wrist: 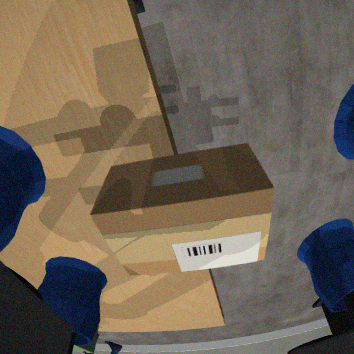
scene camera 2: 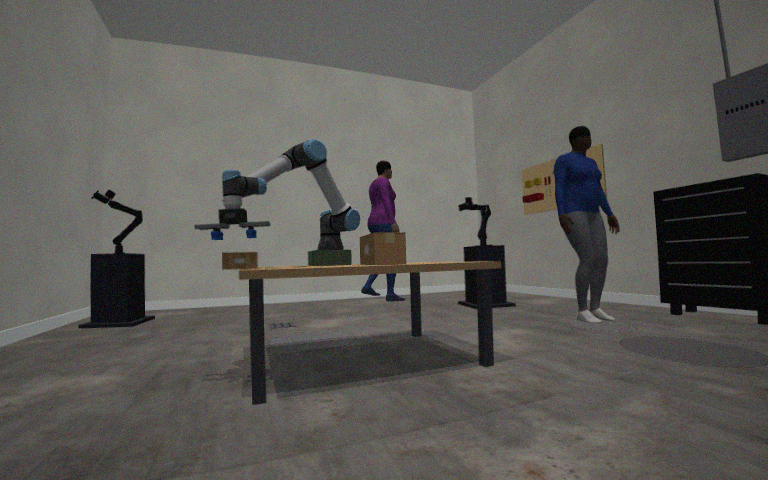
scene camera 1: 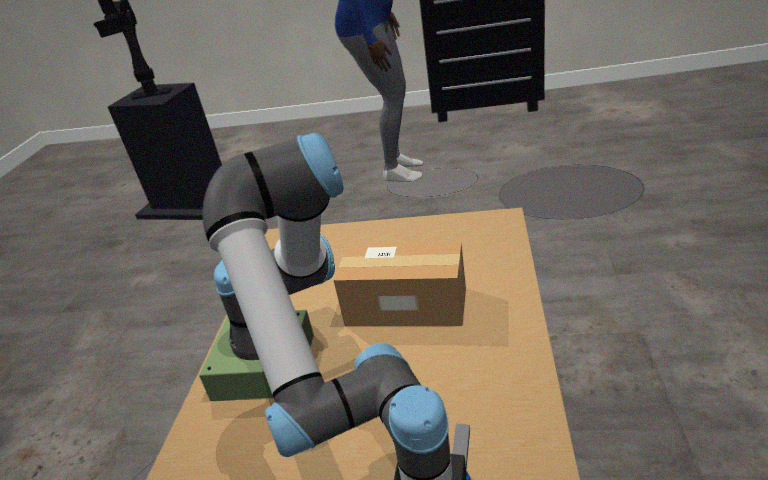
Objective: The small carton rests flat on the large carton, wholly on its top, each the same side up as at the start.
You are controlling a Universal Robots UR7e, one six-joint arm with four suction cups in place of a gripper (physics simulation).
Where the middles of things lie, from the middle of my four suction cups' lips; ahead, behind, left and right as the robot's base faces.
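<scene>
The small carton point(wrist: 208, 208) is 110 mm below my suction cup, 90 mm behind it and 10 mm to the left of it. As for the large carton point(scene camera 1: 423, 284), I find it 680 mm to the left of my suction cup, 220 mm behind it and 70 mm below it.
</scene>
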